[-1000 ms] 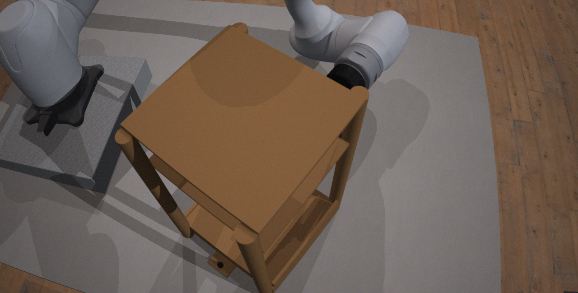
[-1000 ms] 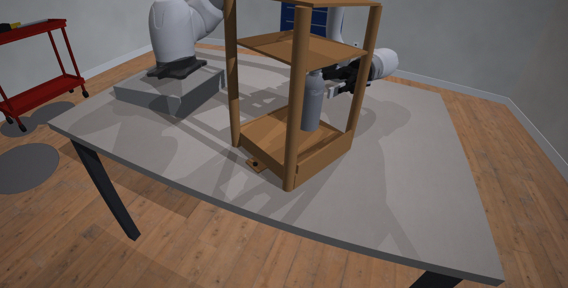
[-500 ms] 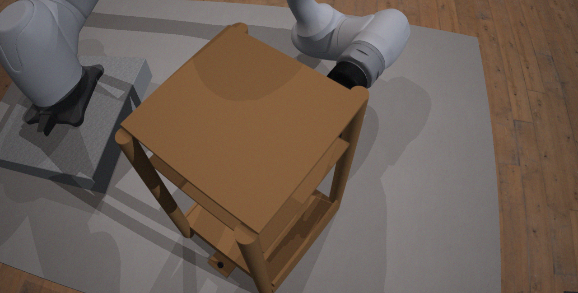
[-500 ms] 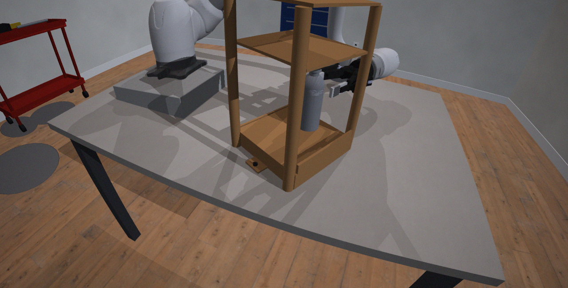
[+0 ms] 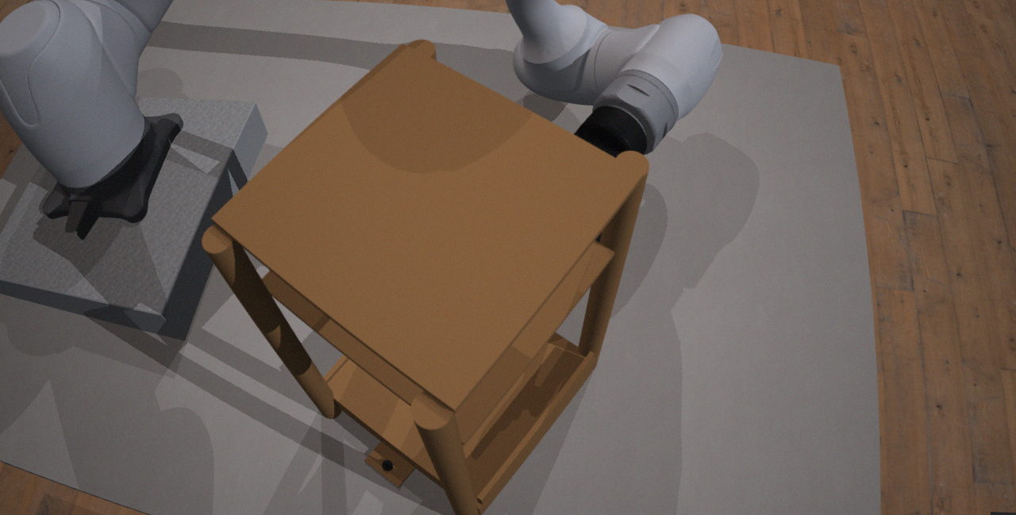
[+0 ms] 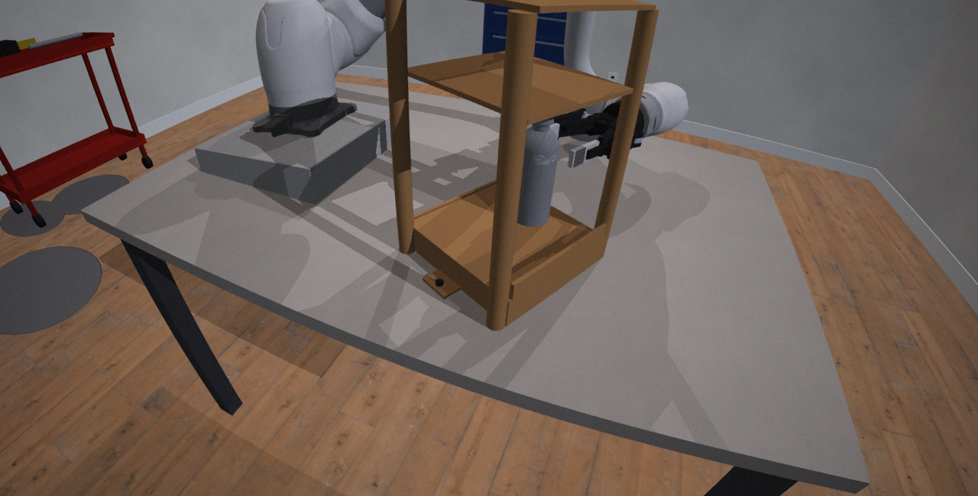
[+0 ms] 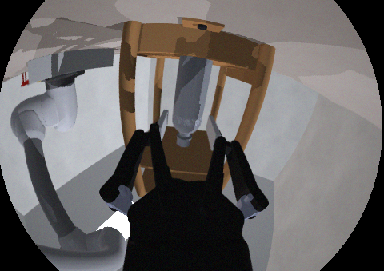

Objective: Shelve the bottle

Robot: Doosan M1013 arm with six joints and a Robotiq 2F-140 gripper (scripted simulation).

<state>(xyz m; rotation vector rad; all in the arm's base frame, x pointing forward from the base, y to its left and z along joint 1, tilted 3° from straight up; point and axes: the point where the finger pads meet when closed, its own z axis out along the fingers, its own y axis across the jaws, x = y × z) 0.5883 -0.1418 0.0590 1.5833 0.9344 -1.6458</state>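
My hand is 3 cm past the grey bottle, 5 cm to the left of it and 1 cm below it. From my hand the other things lie so: brown shelving unit (6 cm behind, 10 cm to the right, 4 cm above).
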